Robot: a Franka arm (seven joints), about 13 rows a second.
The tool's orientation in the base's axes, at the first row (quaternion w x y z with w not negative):
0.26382, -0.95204, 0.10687, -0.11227
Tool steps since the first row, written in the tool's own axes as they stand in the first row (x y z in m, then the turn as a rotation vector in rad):
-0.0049, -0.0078, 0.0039, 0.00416, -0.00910, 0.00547
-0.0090, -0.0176, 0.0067, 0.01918, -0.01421, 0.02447
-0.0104, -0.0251, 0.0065, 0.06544, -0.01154, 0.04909
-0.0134, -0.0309, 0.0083, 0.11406, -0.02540, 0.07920
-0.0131, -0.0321, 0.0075, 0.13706, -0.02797, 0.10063
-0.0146, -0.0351, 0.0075, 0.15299, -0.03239, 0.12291
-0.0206, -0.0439, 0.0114, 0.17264, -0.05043, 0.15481
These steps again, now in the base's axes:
-0.0025, 0.0097, 0.0001, 0.00675, 0.00915, 0.00087
-0.0042, 0.0203, 0.0022, 0.02692, 0.01857, -0.00995
-0.0045, 0.0269, 0.0061, 0.07722, 0.01596, -0.02465
-0.0061, 0.0334, 0.0072, 0.13364, 0.02920, -0.03486
-0.0058, 0.0339, 0.0086, 0.16169, 0.03556, -0.04779
-0.0068, 0.0368, 0.0099, 0.18352, 0.04574, -0.06158
-0.0102, 0.0477, 0.0103, 0.21344, 0.07095, -0.07564

